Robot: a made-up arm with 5 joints.
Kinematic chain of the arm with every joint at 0, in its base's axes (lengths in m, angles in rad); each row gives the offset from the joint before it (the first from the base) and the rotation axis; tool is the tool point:
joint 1: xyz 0 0 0.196 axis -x
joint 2: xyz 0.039 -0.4 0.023 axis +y
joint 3: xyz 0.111 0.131 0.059 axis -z
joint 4: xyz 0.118 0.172 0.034 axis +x
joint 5: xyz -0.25 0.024 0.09 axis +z
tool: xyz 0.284 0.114 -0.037
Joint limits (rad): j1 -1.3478..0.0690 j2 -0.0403..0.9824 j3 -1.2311..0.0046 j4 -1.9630..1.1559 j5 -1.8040..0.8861
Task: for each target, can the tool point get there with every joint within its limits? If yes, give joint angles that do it. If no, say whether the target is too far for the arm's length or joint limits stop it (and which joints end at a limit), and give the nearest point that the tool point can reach.
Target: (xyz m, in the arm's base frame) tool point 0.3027 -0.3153 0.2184
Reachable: yes | joints -0.1764 0.8171 -0.7249 -0.3495 -1.5157
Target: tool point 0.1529 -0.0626 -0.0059
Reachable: yes | joints -0.8630 0.6559 -0.9549 0.8521 -1.1561
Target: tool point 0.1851 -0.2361 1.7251
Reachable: no: too far | nearest point 0.0809 -0.1834 0.6591 | short by 1.072 m
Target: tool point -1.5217 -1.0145 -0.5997
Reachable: no: too far | nearest point -0.2872 -0.3107 0.1009 | short by 1.584 m
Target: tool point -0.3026 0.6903 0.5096
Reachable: no: joint limits stop it (at a limit: joint 1, joint 2, joint 5) | nearest point -0.0614 0.1799 0.3884 | short by 0.577 m
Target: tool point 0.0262 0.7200 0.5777
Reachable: no: joint limits stop it (at a limit: joint 1, joint 2, joint 5) | nearest point 0.0891 0.2155 0.4183 | short by 0.533 m
